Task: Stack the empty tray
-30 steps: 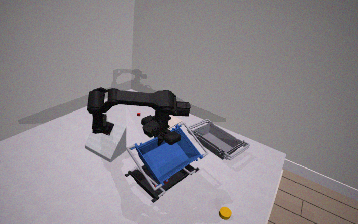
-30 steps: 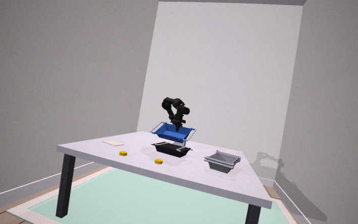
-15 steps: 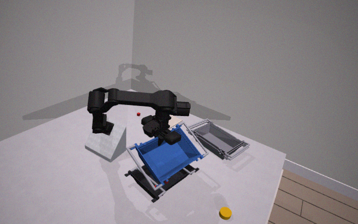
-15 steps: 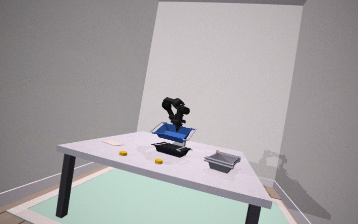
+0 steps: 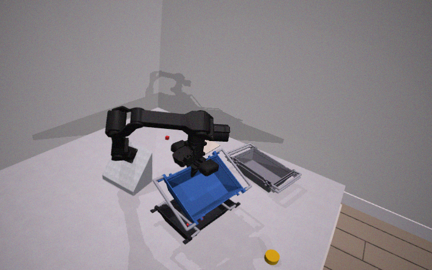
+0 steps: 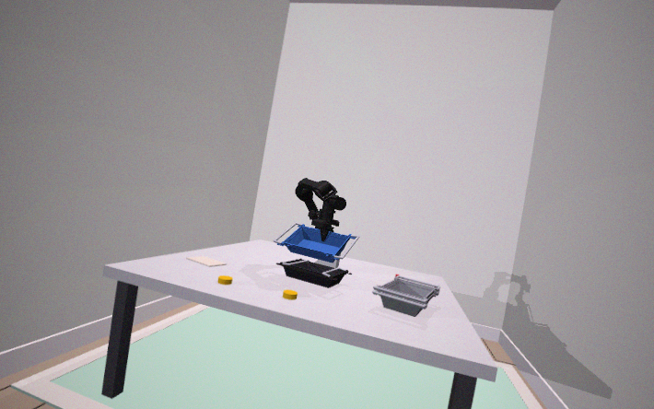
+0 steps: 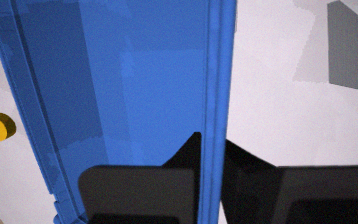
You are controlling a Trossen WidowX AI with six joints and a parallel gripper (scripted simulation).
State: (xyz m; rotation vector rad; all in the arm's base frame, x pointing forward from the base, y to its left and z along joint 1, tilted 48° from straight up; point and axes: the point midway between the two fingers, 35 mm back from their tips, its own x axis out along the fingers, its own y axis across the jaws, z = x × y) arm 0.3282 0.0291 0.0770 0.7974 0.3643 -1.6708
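The blue tray is 7 cm ahead of my gripper tip and 2 cm to the right of it. Also, from my gripper tip: small red block (38 cm behind, 41 cm to the left, 17 cm below).
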